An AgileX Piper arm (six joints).
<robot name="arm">
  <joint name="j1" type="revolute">
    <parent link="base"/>
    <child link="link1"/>
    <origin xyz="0 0 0.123"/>
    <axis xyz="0 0 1"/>
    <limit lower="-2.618" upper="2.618"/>
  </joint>
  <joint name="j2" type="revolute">
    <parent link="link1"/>
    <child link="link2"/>
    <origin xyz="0 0 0"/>
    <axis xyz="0 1 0"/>
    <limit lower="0" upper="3.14"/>
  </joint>
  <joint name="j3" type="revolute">
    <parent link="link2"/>
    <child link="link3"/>
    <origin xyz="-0.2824 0 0.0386"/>
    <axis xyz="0 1 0"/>
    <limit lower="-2.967" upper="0"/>
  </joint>
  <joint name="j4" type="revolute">
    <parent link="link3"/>
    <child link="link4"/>
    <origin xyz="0.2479 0 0.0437"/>
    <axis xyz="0.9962 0 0.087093"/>
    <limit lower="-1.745" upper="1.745"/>
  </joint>
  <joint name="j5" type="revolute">
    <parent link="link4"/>
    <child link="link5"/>
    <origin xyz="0 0 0"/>
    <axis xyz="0 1 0"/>
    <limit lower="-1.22" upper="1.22"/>
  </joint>
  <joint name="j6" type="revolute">
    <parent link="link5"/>
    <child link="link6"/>
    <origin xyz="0.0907 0 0.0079"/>
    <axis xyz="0.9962 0 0.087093"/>
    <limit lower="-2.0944" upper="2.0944"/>
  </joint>
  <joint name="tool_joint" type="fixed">
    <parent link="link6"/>
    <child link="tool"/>
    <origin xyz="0 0 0" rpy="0 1.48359 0"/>
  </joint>
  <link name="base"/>
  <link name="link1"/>
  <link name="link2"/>
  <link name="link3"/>
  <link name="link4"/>
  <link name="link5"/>
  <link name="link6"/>
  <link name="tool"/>
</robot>
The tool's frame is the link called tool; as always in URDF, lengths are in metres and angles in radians.
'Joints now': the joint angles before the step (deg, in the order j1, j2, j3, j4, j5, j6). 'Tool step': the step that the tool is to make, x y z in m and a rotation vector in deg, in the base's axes. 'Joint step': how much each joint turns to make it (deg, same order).
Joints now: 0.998, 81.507, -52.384, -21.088, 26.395, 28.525
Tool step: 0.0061, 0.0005, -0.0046, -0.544, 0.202, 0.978
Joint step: 0.006, 1.553, -0.463, -0.289, -1.057, -0.675
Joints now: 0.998, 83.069, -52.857, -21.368, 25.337, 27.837
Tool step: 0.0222, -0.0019, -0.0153, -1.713, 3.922, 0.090
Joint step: -0.081, 6.199, -3.825, -1.438, 1.679, -0.126
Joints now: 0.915, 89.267, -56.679, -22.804, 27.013, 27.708
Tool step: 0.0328, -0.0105, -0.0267, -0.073, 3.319, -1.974
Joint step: -1.731, 9.083, -5.425, -0.651, -0.215, 0.796
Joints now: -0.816, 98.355, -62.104, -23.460, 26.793, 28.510
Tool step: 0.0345, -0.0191, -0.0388, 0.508, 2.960, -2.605
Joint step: -2.835, 10.610, -6.227, -0.184, -1.452, 0.428
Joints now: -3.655, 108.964, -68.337, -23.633, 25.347, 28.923
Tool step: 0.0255, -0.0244, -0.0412, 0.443, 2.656, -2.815
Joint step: -3.185, 9.667, -5.909, -0.182, -1.148, 0.125
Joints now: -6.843, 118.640, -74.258, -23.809, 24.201, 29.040
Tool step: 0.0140, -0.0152, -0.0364, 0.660, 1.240, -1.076
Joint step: -1.937, 7.137, -3.609, -0.229, -2.413, 0.030
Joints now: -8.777, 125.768, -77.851, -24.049, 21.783, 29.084
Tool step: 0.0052, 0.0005, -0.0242, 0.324, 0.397, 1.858
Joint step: -0.057, 3.880, -0.916, -0.116, -2.935, -1.107
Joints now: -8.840, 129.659, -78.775, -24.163, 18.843, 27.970
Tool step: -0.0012, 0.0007, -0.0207, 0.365, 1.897, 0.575
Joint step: 0.002, 2.832, -0.142, -0.104, -0.873, -0.284
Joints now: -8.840, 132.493, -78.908, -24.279, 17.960, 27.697
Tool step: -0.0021, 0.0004, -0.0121, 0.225, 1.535, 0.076
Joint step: 0.006, 1.583, 0.002, -0.005, -0.045, -0.060
